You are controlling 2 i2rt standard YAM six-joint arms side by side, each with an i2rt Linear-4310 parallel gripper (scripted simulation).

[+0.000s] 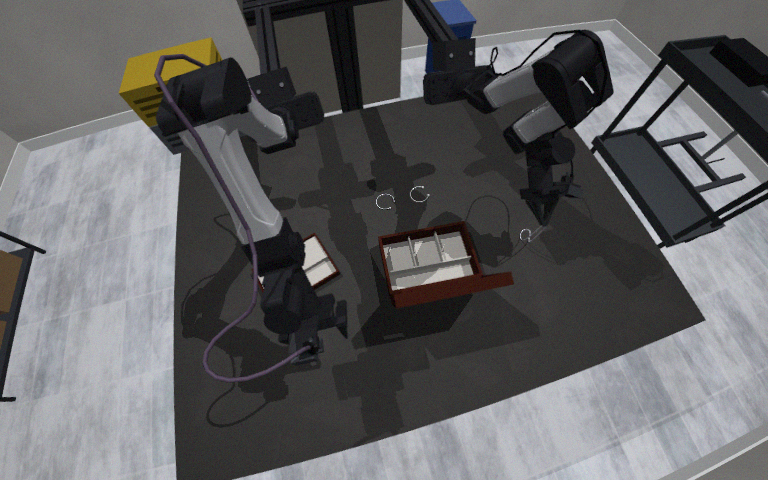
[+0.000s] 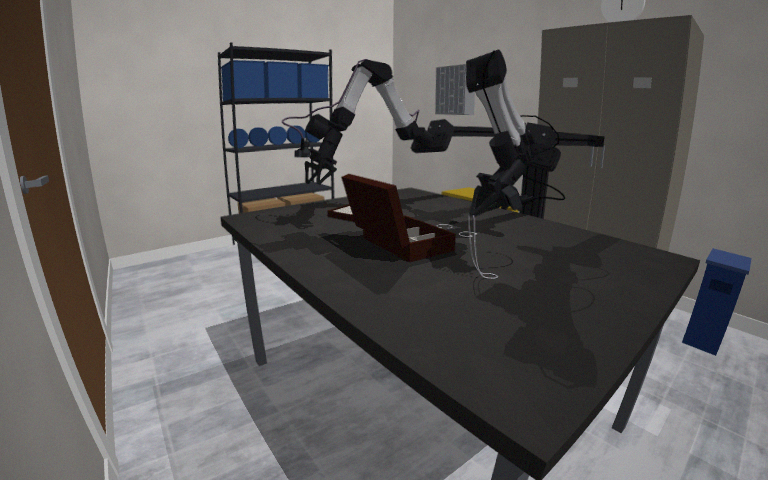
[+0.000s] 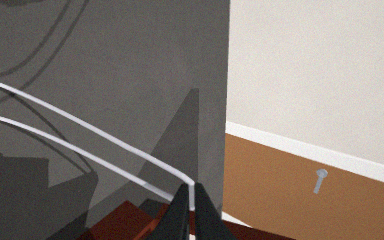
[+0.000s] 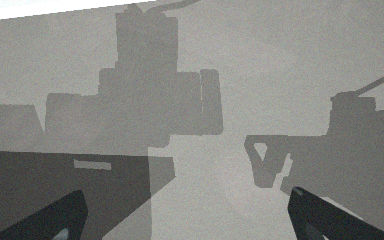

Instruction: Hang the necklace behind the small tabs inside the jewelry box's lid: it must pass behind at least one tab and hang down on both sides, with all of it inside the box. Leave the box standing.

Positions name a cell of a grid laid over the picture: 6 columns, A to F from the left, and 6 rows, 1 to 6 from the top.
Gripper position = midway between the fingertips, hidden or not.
Note:
In view: the left gripper (image 1: E3), the right gripper (image 2: C3) and a jewelry box (image 1: D4).
The jewelry box shows as well in image 2 (image 2: C3). The left gripper also shows in image 2 (image 2: D3) and in image 3 (image 3: C5). The right gripper is seen too in image 4 (image 4: C5). Image 4 misses the jewelry box: it is out of frame.

